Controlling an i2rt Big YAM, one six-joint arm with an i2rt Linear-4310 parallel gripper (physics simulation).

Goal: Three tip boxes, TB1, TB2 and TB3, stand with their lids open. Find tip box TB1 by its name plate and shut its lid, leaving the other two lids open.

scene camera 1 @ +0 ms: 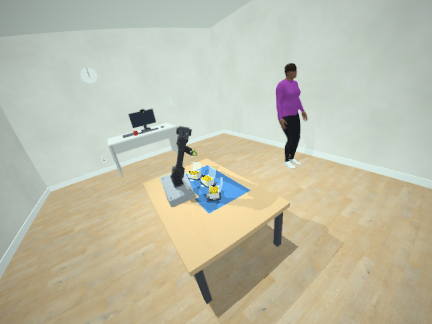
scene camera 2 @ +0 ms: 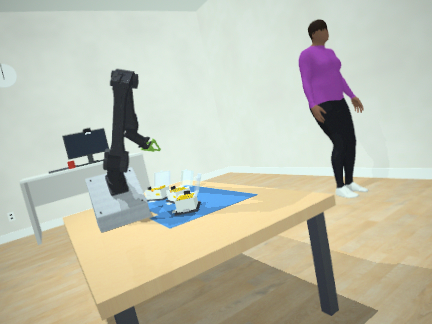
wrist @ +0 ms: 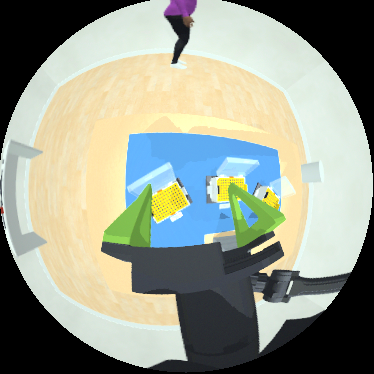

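Note:
Three white tip boxes with yellow racks stand on the blue mat, their clear lids raised. In the wrist view they are a left box, a middle box and a right box. In the scene views I see a far box, a middle box and a near box. Their name plates are too small to read, so I cannot tell which is TB1. My green-fingered gripper is open and empty, high above the mat.
The arm's grey base stands on the wooden table beside the mat. A white desk with a monitor is behind. A person in purple stands beyond the table.

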